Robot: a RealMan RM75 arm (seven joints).
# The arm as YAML. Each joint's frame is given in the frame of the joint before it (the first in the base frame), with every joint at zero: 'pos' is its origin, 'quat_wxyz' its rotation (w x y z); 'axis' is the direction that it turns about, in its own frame. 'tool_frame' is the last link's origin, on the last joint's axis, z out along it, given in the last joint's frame.
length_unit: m
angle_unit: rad
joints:
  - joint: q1
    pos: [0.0, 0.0, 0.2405]
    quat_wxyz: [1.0, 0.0, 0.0, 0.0]
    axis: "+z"
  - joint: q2
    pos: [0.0, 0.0, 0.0]
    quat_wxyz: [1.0, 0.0, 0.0, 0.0]
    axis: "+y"
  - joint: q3
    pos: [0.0, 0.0, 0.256]
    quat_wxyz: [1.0, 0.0, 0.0, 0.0]
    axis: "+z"
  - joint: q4
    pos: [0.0, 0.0, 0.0]
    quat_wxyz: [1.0, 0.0, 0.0, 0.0]
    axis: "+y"
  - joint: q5
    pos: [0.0, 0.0, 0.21]
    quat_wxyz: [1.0, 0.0, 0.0, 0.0]
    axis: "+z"
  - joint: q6
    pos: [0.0, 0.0, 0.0]
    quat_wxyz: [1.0, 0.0, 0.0, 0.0]
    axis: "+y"
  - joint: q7
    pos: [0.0, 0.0, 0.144]
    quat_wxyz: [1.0, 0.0, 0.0, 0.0]
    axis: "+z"
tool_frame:
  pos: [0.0, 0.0, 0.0]
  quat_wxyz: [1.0, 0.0, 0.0, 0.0]
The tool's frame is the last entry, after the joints.
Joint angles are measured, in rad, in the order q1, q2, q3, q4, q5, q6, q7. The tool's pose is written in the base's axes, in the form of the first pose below.
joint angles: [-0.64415, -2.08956, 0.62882, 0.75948, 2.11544, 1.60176, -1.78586]
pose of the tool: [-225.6, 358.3, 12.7], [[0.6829, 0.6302, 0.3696], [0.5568, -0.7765, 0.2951], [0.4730, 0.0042, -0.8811]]
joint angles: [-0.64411, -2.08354, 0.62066, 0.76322, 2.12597, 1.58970, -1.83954]
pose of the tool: [-229.0, 360.7, 16.4], [[0.6502, 0.6729, 0.3527], [0.5957, -0.7397, 0.3130], [0.4716, 0.0066, -0.8818]]
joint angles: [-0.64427, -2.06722, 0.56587, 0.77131, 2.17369, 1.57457, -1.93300]
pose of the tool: [-241.2, 365.0, 28.9], [[0.5768, 0.7559, 0.3096], [0.6633, -0.6546, 0.3627], [0.4768, -0.0039, -0.8790]]
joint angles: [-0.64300, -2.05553, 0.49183, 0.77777, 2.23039, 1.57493, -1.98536]
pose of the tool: [-254.4, 365.6, 40.9], [[0.5155, 0.8117, 0.2745], [0.7034, -0.5838, 0.4054], [0.4893, -0.0159, -0.8720]]
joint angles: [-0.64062, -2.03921, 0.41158, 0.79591, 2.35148, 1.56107, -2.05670]
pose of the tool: [-277.3, 363.7, 54.5], [[0.4460, 0.8783, 0.1724], [0.7622, -0.4736, 0.4413], [0.4693, -0.0654, -0.8806]]
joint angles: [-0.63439, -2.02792, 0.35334, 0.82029, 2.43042, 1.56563, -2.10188]
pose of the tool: [-293.0, 359.3, 66.8], [[0.3943, 0.9128, 0.1061], [0.7934, -0.3964, 0.4619], [0.4637, -0.0979, -0.8806]]
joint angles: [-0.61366, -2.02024, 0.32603, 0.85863, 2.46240, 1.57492, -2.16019]
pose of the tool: [-305.1, 353.1, 79.7], [[0.3343, 0.9405, 0.0602], [0.8137, -0.3203, 0.4850], [0.4755, -0.1131, -0.8724]]
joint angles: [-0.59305, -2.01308, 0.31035, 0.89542, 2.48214, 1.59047, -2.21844]
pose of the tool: [-314.1, 346.4, 91.1], [[0.2772, 0.9605, 0.0246], [0.8290, -0.2521, 0.4992], [0.4857, -0.1180, -0.8661]]
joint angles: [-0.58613, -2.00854, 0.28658, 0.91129, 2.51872, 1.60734, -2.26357]
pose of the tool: [-321.0, 340.4, 96.5], [[0.2238, 0.9746, -0.0036], [0.8472, -0.1927, 0.4951], [0.4818, -0.1139, -0.8688]]
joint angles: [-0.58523, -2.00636, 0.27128, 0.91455, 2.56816, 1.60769, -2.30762]
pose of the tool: [-328.2, 336.1, 97.6], [[0.1708, 0.9844, -0.0427], [0.8672, -0.1296, 0.4809], [0.4678, -0.1191, -0.8758]]
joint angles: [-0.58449, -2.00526, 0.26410, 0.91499, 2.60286, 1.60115, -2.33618]
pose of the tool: [-333.6, 333.6, 98.0], [[0.1359, 0.9880, -0.0737], [0.8780, -0.0857, 0.4710], [0.4590, -0.1287, -0.8790]]
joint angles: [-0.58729, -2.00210, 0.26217, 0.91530, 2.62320, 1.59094, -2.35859]
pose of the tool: [-336.3, 334.0, 99.6], [[0.1153, 0.9886, -0.0966], [0.8812, -0.0570, 0.4692], [0.4584, -0.1392, -0.8778]]
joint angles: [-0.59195, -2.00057, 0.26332, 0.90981, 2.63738, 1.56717, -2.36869]
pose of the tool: [-338.7, 336.5, 100.0], [[0.1084, 0.9870, -0.1185], [0.8796, -0.0397, 0.4741], [0.4632, -0.1556, -0.8725]]
